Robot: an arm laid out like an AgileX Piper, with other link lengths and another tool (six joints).
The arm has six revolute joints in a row. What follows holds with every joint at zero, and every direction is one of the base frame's.
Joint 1 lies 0.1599 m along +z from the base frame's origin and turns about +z.
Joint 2 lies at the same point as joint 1 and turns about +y.
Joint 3 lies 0.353 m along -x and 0.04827 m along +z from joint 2 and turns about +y.
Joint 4 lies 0.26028 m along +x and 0.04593 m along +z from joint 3 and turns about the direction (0.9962, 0, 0.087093).
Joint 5 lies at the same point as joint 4 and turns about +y.
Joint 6 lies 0.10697 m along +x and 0.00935 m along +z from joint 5 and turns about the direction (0.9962, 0, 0.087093).
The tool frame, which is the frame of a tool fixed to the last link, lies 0.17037 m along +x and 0.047 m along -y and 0.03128 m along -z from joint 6; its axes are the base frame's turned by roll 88.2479, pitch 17.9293 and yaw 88.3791 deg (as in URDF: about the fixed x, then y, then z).
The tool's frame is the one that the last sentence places.
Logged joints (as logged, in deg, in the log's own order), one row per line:
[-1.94 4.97 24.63 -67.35 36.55 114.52]
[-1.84 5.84 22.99 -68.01 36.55 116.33]
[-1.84 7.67 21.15 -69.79 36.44 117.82]
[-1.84 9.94 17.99 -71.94 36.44 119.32]
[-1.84 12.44 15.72 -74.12 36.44 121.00]
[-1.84 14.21 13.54 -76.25 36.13 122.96]
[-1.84 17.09 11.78 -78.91 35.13 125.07]
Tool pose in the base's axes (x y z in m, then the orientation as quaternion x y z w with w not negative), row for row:
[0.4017 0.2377 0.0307 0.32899 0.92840 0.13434 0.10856]
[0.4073 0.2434 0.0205 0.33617 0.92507 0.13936 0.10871]
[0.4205 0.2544 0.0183 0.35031 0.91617 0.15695 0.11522]
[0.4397 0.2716 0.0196 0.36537 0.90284 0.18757 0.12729]
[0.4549 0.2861 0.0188 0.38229 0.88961 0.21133 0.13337]
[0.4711 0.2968 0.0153 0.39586 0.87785 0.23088 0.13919]
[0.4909 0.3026 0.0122 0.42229 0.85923 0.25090 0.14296]
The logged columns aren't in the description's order. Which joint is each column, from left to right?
Columns, left to right: joint 4, joint 6, joint 5, joint 3, joint 1, joint 2.
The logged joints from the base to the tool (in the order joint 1, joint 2, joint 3, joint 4, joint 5, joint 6), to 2 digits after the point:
[36.55 114.52 -67.35 -1.94 24.63 4.97]
[36.55 116.33 -68.01 -1.84 22.99 5.84]
[36.44 117.82 -69.79 -1.84 21.15 7.67]
[36.44 119.32 -71.94 -1.84 17.99 9.94]
[36.44 121.00 -74.12 -1.84 15.72 12.44]
[36.13 122.96 -76.25 -1.84 13.54 14.21]
[35.13 125.07 -78.91 -1.84 11.78 17.09]

